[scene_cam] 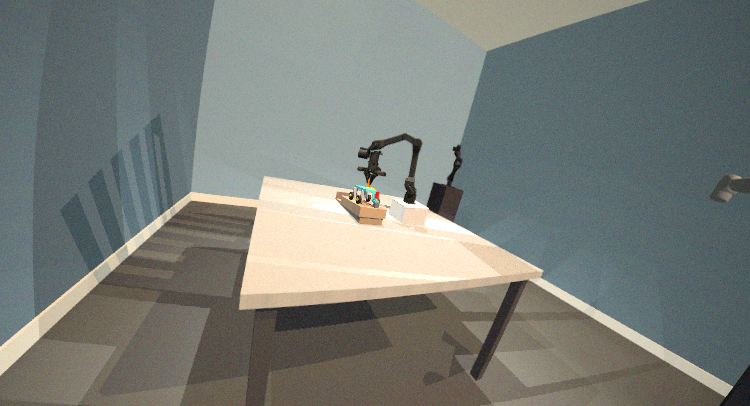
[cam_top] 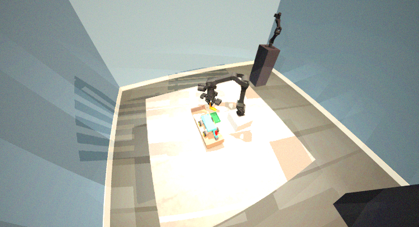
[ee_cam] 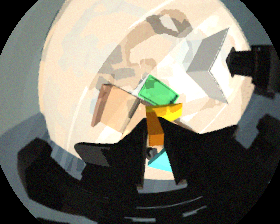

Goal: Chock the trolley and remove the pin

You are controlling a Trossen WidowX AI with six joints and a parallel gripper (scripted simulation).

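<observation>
The yellow chock is 2 cm to the left of my gripper tip, 1 cm below it and 1 cm behind it. Also, from my gripper tip: cyan trolley: 17 cm to the left, 7 cm ahead, 4 cm below; red-headed stop pin: 28 cm to the left, 4 cm ahead, 2 cm below; green tray: 16 cm below, 4 cm to the left, 4 cm behind.
</observation>
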